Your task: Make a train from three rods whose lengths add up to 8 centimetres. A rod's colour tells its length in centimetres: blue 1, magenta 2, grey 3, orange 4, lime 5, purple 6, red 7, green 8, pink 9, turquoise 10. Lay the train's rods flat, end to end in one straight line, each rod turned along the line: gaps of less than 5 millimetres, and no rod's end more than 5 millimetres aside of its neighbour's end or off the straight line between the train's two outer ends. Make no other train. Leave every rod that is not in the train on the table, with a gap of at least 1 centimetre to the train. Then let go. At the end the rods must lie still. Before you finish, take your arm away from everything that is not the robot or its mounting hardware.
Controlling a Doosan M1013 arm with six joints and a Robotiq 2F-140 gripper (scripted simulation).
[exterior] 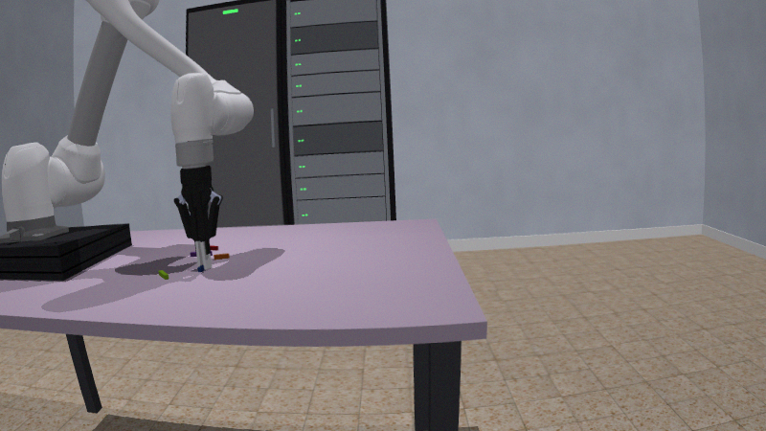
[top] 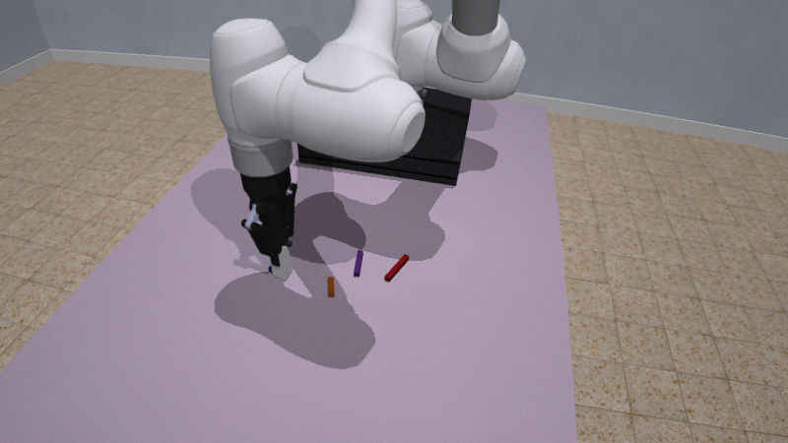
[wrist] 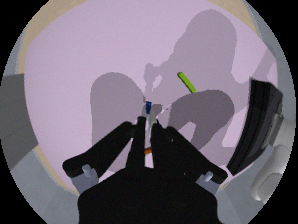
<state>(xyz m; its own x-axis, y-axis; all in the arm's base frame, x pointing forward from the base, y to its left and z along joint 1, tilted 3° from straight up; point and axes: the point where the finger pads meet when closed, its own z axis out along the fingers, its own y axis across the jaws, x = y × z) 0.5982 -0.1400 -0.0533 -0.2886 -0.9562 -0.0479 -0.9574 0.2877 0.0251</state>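
My gripper is now 40 mm past the purple rod, 130 mm to the right of it and 30 mm above it. The rest, counted from my hand: orange rod: 20 mm ahead, 100 mm to the left, 30 mm below; lime rod: 90 mm behind, 60 mm to the right, 30 mm below; red rod: 40 mm behind, 210 mm to the left, 30 mm below.
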